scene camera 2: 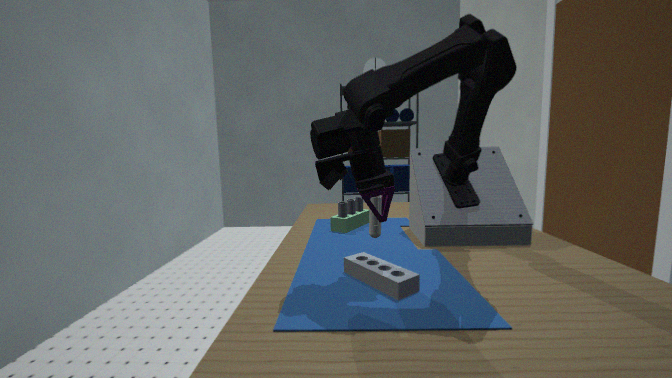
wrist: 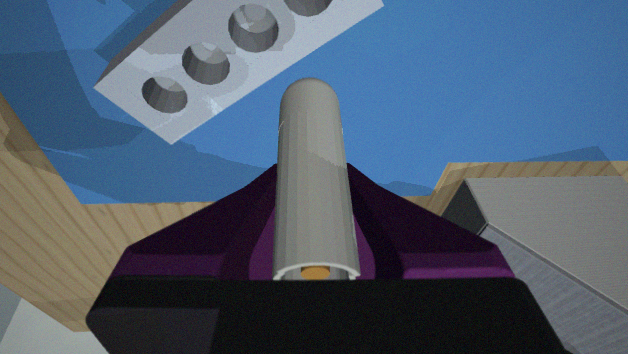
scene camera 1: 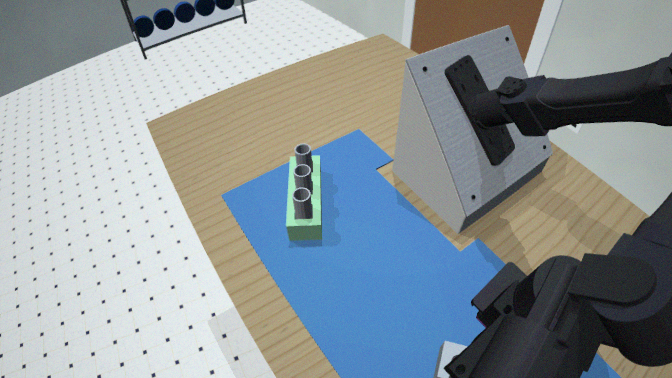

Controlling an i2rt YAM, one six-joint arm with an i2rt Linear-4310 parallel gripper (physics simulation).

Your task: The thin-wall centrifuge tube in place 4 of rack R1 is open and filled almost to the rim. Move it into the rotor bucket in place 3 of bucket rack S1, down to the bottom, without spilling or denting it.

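Frame: origin at the arm's base, x down, y right, z back, level; metres.
Where they show: gripper, between the fingertips: (scene camera 2: 381,219) (wrist: 312,176); arm's base, origin of its link: (scene camera 2: 454,179) (scene camera 1: 480,111).
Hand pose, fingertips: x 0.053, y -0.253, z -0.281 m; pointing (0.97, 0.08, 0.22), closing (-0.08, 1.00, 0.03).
Observation:
Things, the pixels of their top centre, and the offset from my fingertips. "spot": a spot on its surface instead. Level surfaces: height alone.
- pale grey tube, a spot on its surface: (wrist: 310,120) (scene camera 2: 369,221) spot: dx +0.002, dy +0.001, dz -0.026 m
- light grey rack, centre of its top: (wrist: 229,47) (scene camera 1: 493,371) (scene camera 2: 378,265) dx +0.084, dy -0.037, dz -0.015 m
- green rack, centre of its top: (scene camera 1: 304,188) (scene camera 2: 351,213) dx +0.070, dy +0.407, dz -0.012 m
- nearest bucket, centre of its top: (scene camera 1: 301,194) (scene camera 2: 342,202) dx +0.023, dy +0.364, dz -0.046 m
- blue mat, height of its surface: dx +0.116 m
- wooden table, height of its surface: dx +0.119 m
My gripper (scene camera 2: 381,218) (wrist: 312,176) is shut on the pale grey tube (scene camera 2: 375,229) (wrist: 310,120). The tube hangs nearly upright above the mat, round end down, between the two racks in scene camera 2. Its open mouth, with something orange inside, shows low in the wrist view; the fill level cannot be judged. The light grey rack (scene camera 1: 452,353) (scene camera 2: 375,281) (wrist: 200,106) has four empty holes. The green rack (scene camera 1: 304,232) (scene camera 2: 342,224) holds three upright dark open buckets, the nearest bucket (scene camera 1: 302,206) (scene camera 2: 342,209) standing well above its top. Rack labels are not readable. The fingertips are hidden in scene camera 1.
Both racks stand on a blue mat (scene camera 1: 380,270) (scene camera 2: 320,310) (wrist: 500,75) on the wooden table (scene camera 1: 280,95) (scene camera 2: 575,310). The sloped grey arm mount (scene camera 1: 425,135) (scene camera 2: 470,235) (wrist: 555,210) stands beside the mat. A shelf unit is in the background.

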